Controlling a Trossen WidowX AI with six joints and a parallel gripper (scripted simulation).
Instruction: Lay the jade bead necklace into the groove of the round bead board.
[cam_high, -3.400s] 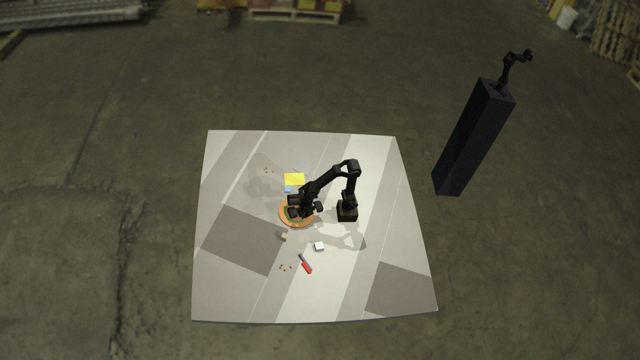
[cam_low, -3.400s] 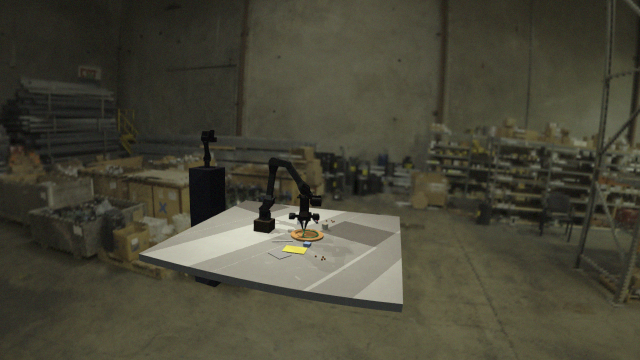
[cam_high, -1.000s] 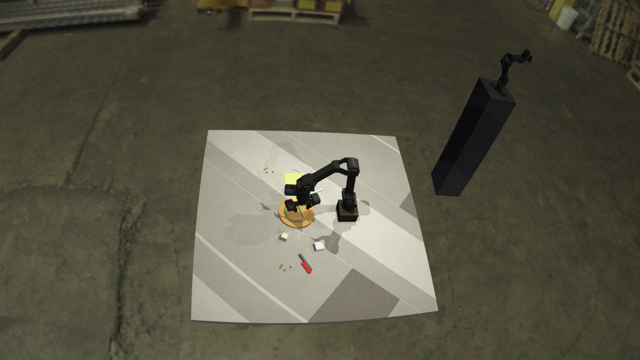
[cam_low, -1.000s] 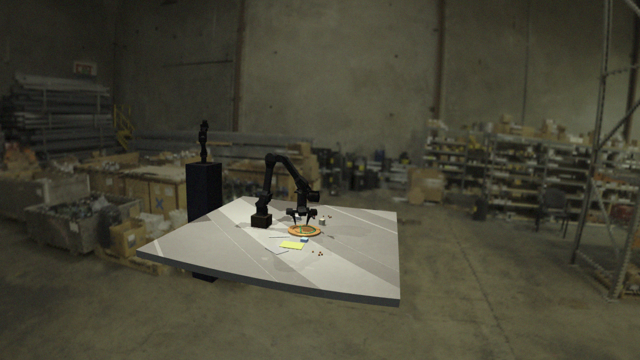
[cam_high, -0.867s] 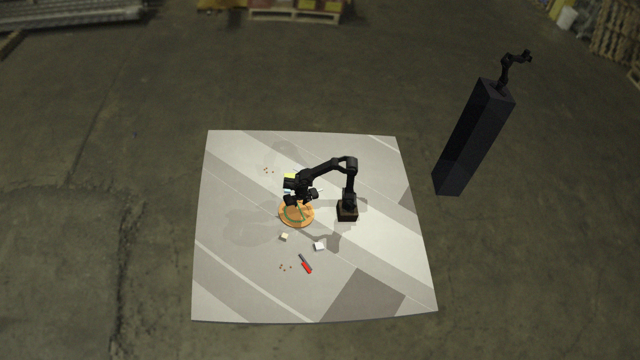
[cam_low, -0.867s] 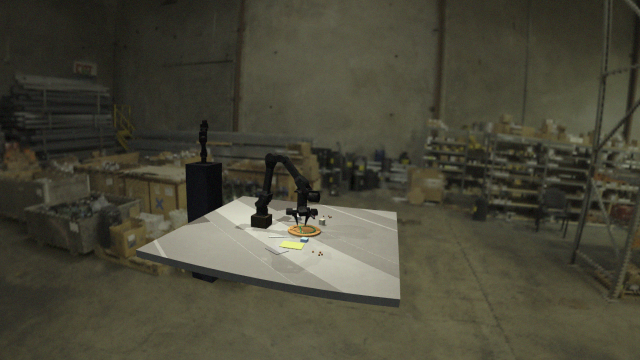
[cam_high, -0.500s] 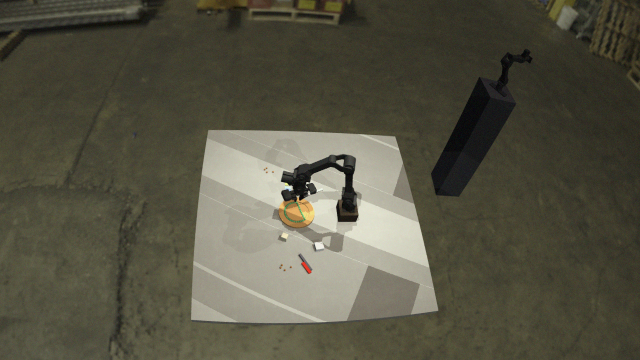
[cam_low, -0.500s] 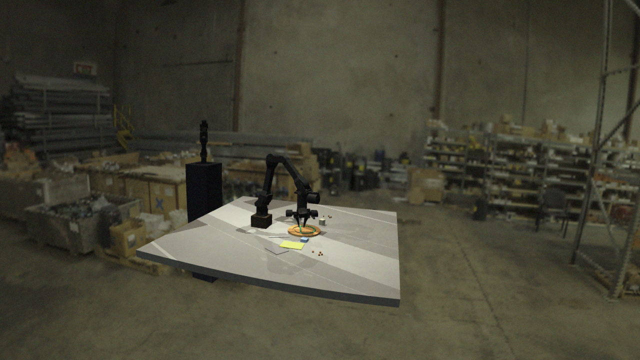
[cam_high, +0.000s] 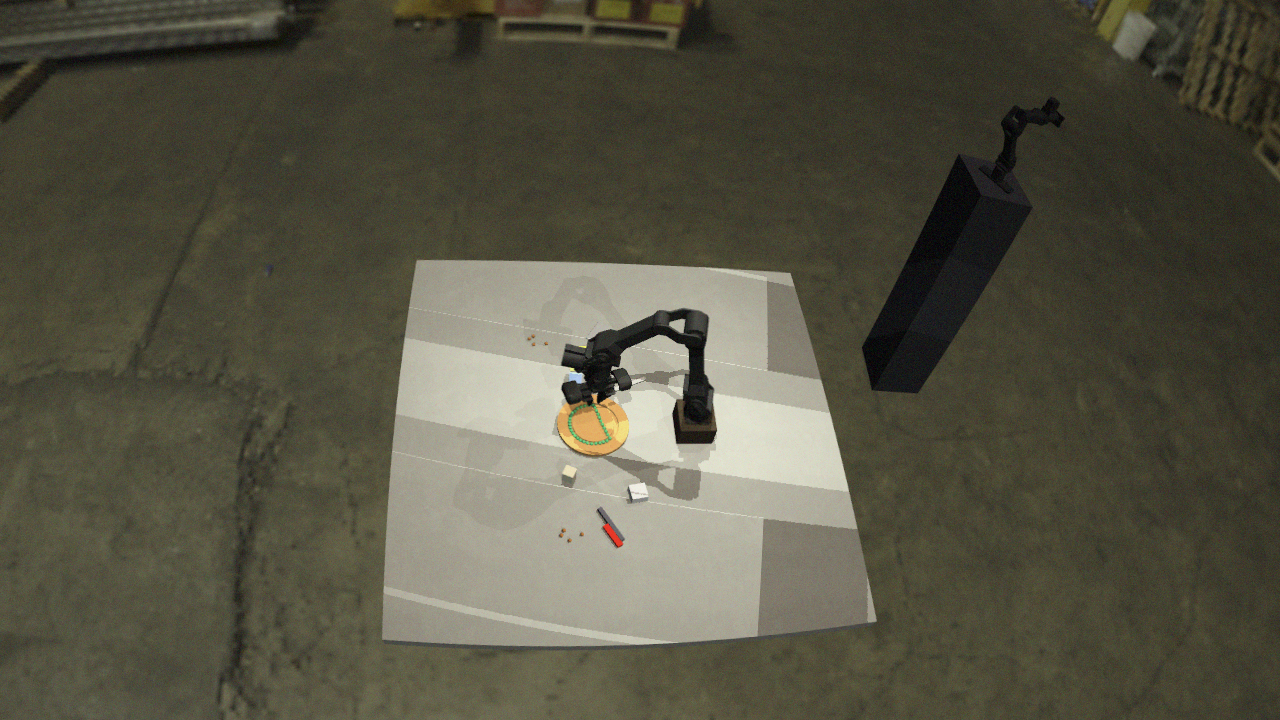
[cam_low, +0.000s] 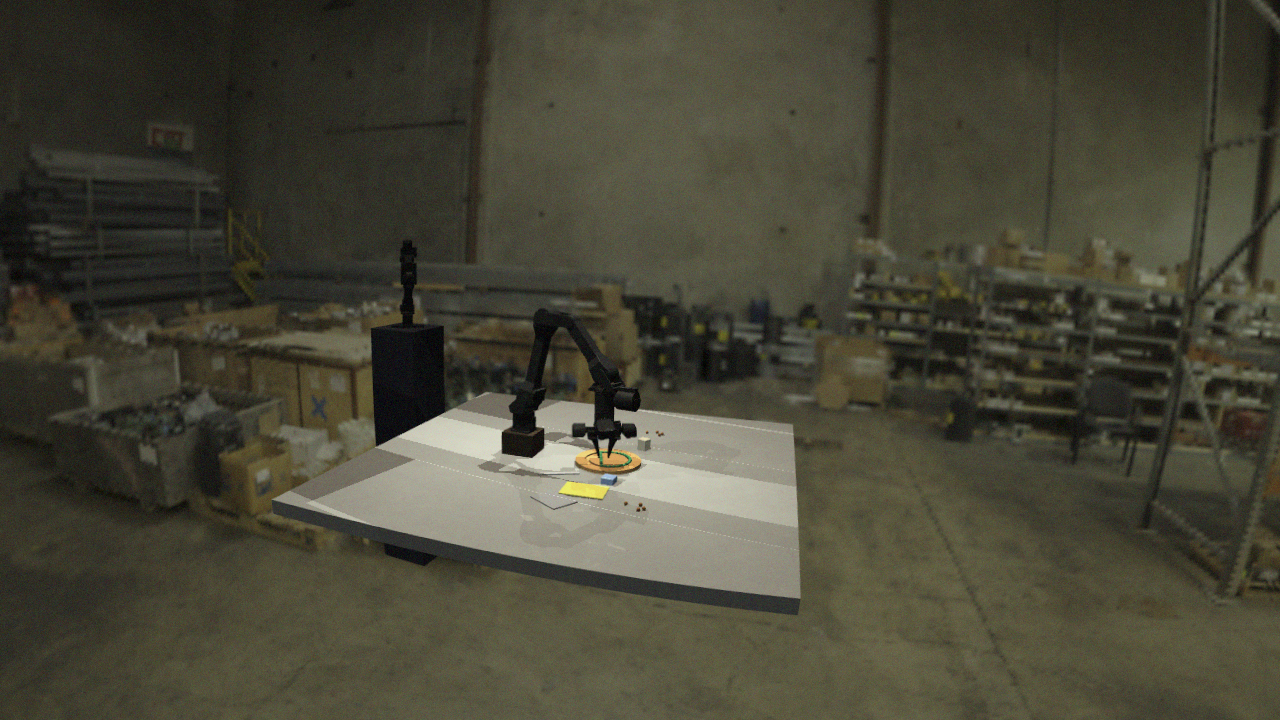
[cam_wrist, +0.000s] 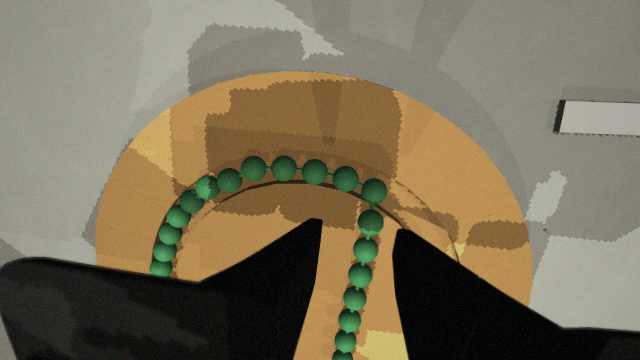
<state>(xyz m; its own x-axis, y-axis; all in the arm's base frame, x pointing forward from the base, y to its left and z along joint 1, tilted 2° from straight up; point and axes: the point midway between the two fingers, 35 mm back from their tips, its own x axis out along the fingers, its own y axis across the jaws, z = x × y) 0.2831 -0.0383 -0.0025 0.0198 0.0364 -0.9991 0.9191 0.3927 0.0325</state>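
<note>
Right now my gripper tip is 100 mm to the left of the blue block, 50 mm short of it and 30 mm above it. Round my gripper tip: yellow pad 180 mm to the right, 30 mm below, 10 mm ahead; then white strip 100 mm to the right, 100 mm behind, 30 mm below; then cream cube 230 mm to the left, 60 mm ahead, 20 mm below.
</note>
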